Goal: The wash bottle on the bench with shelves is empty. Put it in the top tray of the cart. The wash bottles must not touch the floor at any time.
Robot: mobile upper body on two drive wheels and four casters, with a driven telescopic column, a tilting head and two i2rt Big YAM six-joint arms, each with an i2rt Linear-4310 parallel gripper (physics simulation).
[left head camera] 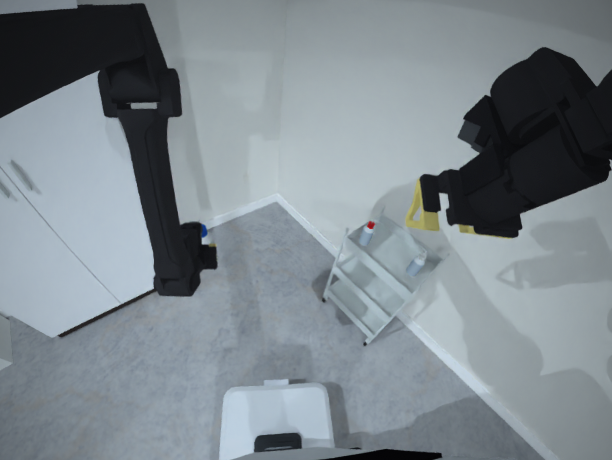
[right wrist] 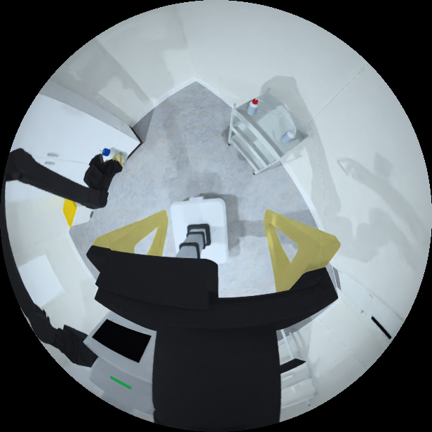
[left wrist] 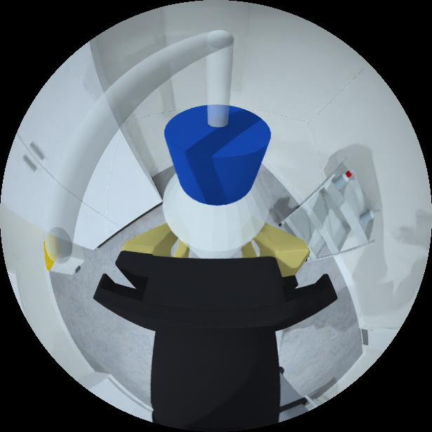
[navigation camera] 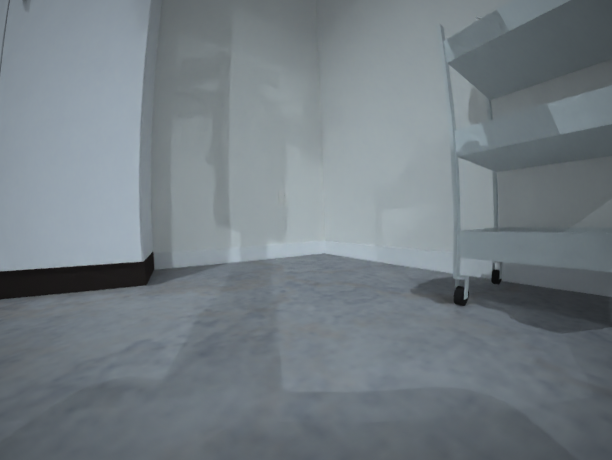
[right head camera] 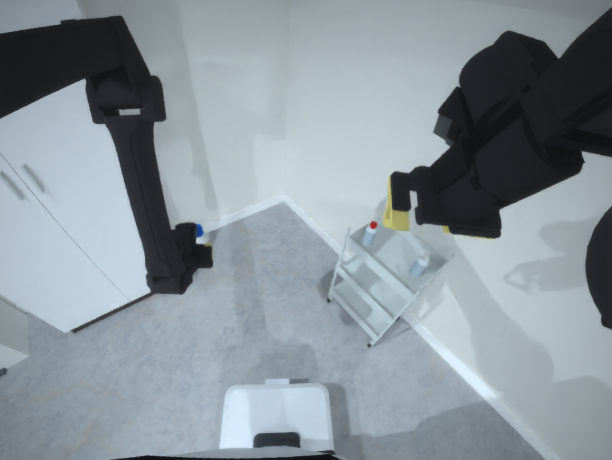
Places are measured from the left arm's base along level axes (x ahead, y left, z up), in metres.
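Pixels of known places: left gripper, between the fingertips: (right head camera: 205,247); right gripper, between the fingertips: (left head camera: 434,225) (right head camera: 414,225).
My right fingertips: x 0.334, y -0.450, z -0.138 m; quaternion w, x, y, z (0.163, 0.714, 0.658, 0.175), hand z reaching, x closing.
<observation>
For each thing: its middle in the pictures, then the offset to it from my right fingertips.
- wash bottle with a blue cap, middle of its body: (left head camera: 201,243) (right head camera: 198,243) 0.248 m ahead, 0.454 m left, 0.333 m down
- red-capped bottle, middle of its body: (right head camera: 373,231) (left head camera: 370,231) 0.598 m ahead, 0.274 m right, 0.636 m down
- white-topped bottle, middle of its body: (right head camera: 421,261) (left head camera: 417,260) 0.398 m ahead, 0.476 m right, 0.636 m down
A wash bottle with a blue cap (left head camera: 204,230) (right head camera: 199,230) (left wrist: 217,160) (right wrist: 106,151) and a translucent bent spout is upright in my left gripper (left wrist: 215,215), which is shut on it below the cap, above the floor. Its lower body is hidden in the left wrist view. My right gripper (left head camera: 447,227) (right wrist: 215,214) is open and empty, in front of the wall beyond the cart. The grey three-tier cart (left head camera: 372,265) (right head camera: 377,268) (navigation camera: 455,200) stands right of centre in the head views; its top tray holds a red-capped bottle (left head camera: 367,234) (right head camera: 370,234) (right wrist: 253,107) and a white-topped bottle (left head camera: 416,264) (right head camera: 419,265) (right wrist: 288,136).
A white cabinet (left head camera: 65,215) (right head camera: 65,220) (navigation camera: 75,140) stands at the left, near my left arm. The cart stands close to the right wall (left head camera: 340,125). My white base (left head camera: 277,410) (right head camera: 277,410) is at the bottom of the head views. A yellow-topped box (right wrist: 70,212) shows at the left of the right wrist view.
</observation>
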